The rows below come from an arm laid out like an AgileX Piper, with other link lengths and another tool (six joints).
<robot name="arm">
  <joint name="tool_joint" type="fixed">
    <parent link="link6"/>
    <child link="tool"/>
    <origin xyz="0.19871 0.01 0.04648" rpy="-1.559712 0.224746 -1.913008"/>
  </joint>
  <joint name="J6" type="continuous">
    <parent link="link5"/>
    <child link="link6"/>
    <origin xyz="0.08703 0 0.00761"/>
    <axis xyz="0.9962 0 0.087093"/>
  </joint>
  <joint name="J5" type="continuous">
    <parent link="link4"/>
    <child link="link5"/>
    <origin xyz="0 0 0"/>
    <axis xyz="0 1 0"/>
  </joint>
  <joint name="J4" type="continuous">
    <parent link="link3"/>
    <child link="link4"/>
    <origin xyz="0.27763 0 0.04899"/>
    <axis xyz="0.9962 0 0.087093"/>
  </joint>
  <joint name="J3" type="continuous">
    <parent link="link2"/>
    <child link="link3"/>
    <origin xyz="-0.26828 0 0.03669"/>
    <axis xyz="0 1 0"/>
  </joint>
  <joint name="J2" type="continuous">
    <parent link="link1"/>
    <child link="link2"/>
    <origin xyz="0 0 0"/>
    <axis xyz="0 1 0"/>
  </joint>
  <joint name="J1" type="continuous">
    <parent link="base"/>
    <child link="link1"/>
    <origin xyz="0 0 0.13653"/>
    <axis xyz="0 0 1"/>
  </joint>
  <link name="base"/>
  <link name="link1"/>
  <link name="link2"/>
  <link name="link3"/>
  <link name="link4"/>
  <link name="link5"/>
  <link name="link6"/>
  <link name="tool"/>
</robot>
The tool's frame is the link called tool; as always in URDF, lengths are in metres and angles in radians. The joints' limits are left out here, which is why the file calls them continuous.
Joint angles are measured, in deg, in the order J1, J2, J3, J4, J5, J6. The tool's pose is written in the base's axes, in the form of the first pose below.
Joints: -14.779, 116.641, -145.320, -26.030, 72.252, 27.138
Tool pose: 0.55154 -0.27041 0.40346 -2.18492 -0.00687 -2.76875
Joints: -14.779, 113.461, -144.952, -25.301, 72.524, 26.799
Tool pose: 0.53773 -0.26370 0.43117 -2.16559 0.03150 -2.75975
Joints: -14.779, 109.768, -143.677, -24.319, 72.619, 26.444
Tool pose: 0.52219 -0.25524 0.45653 -2.14992 0.06756 -2.74593
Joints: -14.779, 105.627, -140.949, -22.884, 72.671, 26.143
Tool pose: 0.50632 -0.24464 0.47352 -2.14862 0.09423 -2.72759
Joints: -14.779, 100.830, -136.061, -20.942, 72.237, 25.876
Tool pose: 0.49145 -0.23162 0.48018 -2.16202 0.10999 -2.70265
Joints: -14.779, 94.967, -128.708, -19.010, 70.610, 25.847
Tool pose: 0.47577 -0.21762 0.48075 -2.17652 0.12307 -2.67517
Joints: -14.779, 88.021, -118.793, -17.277, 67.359, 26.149
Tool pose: 0.45924 -0.20334 0.47466 -2.18725 0.13769 -2.64678
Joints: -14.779, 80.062, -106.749, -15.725, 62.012, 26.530
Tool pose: 0.44230 -0.18830 0.46432 -2.18294 0.16127 -2.61228
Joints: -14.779, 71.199, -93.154, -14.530, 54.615, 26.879
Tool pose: 0.42417 -0.17275 0.45129 -2.15590 0.19625 -2.57071
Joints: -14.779, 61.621, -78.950, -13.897, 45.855, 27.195
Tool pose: 0.40342 -0.15713 0.43780 -2.10257 0.24081 -2.52271
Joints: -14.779, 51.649, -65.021, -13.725, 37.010, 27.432
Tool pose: 0.37976 -0.14149 0.42289 -2.03233 0.28645 -2.47022
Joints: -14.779, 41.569, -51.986, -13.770, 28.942, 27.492
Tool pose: 0.35469 -0.12604 0.40636 -1.95342 0.32789 -2.41482
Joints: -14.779, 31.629, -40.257, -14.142, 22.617, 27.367
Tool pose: 0.32986 -0.11252 0.38680 -1.87689 0.35540 -2.36461
